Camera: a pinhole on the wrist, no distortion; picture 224 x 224 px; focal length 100.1 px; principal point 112.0 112.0 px. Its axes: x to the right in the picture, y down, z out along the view. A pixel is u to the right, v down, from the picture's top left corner.
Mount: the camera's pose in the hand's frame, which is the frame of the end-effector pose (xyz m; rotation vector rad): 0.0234 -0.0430 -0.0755 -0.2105 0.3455 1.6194
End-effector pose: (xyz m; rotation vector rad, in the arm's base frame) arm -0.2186 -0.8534 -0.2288 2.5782 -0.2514 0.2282
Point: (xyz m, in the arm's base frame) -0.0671 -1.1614 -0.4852
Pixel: 104.5 97.5
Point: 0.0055 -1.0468 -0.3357
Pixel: 106.0 58.4
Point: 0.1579 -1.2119 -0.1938
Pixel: 146.9 12.3
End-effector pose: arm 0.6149 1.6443 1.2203 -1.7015 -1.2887 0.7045
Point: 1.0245 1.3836 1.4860
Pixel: behind the camera
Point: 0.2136 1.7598 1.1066
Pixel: 63.5 133.0
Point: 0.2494 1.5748 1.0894
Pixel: 77.5 177.9
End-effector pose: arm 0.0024 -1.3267 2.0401 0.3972 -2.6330 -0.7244
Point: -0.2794 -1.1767 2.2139
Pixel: 208.5 17.1
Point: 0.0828 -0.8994 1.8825
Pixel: 157.1 187.9
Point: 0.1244 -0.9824 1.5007
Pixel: 83.3 198.1
